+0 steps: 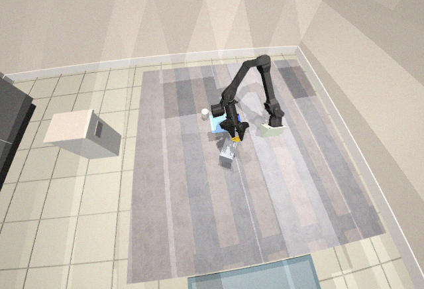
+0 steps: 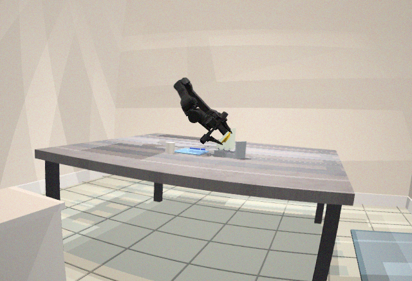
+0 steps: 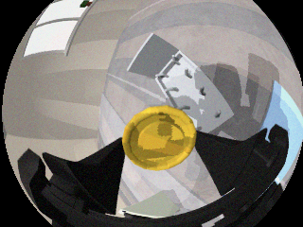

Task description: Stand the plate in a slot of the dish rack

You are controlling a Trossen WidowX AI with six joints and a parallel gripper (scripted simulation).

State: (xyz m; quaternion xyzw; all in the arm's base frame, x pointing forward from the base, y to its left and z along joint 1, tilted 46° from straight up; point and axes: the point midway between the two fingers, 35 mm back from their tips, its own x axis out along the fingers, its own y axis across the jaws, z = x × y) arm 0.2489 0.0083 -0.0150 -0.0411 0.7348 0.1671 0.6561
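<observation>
The grey dish rack lies 50 mm ahead of my gripper tip, 30 mm to the left of it and 50 mm below it. Round my gripper tip: yellow plate 10 mm to the right; light blue mat 50 mm ahead, 160 mm to the right, 70 mm below; blue spoon 70 mm behind, 160 mm to the right, 70 mm below.
</observation>
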